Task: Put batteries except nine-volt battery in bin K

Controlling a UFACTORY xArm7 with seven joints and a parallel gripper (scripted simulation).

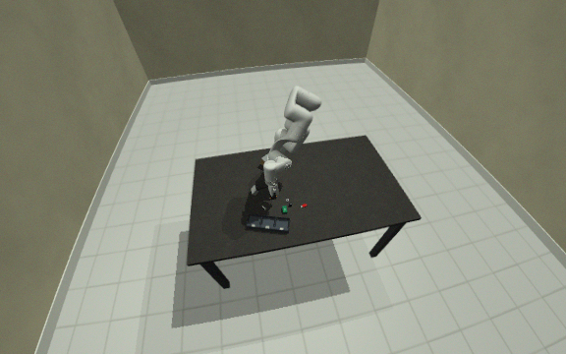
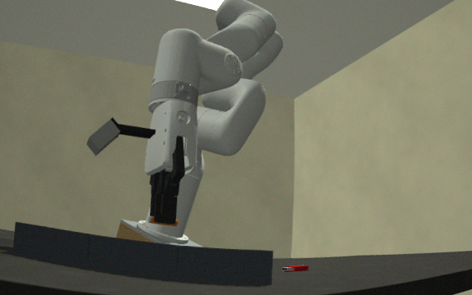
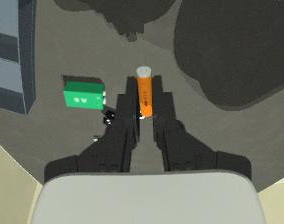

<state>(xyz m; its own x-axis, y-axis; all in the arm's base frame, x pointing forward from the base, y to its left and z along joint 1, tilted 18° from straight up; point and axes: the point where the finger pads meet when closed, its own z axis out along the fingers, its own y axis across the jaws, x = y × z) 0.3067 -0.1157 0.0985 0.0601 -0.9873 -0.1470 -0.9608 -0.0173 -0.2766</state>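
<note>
Now: the green nine-volt battery 70 mm below my hand, 60 mm to the left of it and 60 mm ahead of it. The rest, counted from my hand: white ring (90 mm to the left, 80 mm below, 10 mm ahead); bolt (80 mm below, 70 mm to the right, 30 mm ahead); orange cylindrical battery (20 mm below).
</note>
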